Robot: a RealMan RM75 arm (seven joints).
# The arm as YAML. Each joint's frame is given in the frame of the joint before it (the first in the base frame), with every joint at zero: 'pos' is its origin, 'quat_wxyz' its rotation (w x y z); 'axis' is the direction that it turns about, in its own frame. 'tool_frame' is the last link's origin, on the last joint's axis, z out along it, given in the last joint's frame.
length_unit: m
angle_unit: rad
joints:
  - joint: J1
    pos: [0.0, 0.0, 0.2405]
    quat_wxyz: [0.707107, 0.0, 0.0, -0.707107]
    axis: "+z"
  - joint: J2
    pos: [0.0, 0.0, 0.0]
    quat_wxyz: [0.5, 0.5, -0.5, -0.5]
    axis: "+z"
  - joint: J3
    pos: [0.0, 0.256, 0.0]
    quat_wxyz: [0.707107, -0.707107, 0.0, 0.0]
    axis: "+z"
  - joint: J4
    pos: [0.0, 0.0, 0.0]
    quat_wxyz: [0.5, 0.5, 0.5, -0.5]
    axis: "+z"
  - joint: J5
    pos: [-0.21, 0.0, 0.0]
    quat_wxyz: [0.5, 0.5, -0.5, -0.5]
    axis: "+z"
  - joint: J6
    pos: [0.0, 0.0, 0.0]
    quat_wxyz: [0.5, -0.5, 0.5, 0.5]
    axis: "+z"
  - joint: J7
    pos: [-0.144, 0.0, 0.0]
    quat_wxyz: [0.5, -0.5, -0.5, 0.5]
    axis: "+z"
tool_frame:
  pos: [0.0, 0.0, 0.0]
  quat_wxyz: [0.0, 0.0, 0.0, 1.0]
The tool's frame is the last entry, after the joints.
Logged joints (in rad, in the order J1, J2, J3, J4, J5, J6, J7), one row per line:
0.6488 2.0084 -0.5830 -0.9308 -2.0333 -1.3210 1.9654
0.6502 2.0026 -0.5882 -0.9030 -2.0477 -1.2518 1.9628
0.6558 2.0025 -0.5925 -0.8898 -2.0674 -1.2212 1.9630
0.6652 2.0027 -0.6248 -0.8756 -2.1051 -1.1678 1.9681
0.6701 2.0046 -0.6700 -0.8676 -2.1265 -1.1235 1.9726
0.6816 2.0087 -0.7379 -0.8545 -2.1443 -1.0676 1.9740
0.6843 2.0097 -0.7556 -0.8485 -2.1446 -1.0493 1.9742
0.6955 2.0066 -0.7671 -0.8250 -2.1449 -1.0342 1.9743
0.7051 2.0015 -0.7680 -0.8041 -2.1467 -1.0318 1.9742
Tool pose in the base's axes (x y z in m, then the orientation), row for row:
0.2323 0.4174 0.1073 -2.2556 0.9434 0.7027
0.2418 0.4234 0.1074 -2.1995 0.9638 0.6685
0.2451 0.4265 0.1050 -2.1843 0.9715 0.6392
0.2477 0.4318 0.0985 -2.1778 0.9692 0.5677
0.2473 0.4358 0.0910 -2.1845 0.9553 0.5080
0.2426 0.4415 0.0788 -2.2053 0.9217 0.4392
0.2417 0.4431 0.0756 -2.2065 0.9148 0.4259
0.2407 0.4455 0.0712 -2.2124 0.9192 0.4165
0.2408 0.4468 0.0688 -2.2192 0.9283 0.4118
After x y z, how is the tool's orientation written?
As a rotation vector, in radians.
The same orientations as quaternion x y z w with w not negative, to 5 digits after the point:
-0.84737 0.35441 0.26398 0.29441
-0.83634 0.36648 0.25419 0.31878
-0.83406 0.37096 0.24407 0.32736
-0.83620 0.37214 0.21798 0.33876
-0.84119 0.36786 0.19562 0.34469
-0.85066 0.35553 0.16941 0.34825
-0.85187 0.35318 0.16443 0.35007
-0.85310 0.35444 0.16060 0.34754
-0.85402 0.35724 0.15847 0.34340

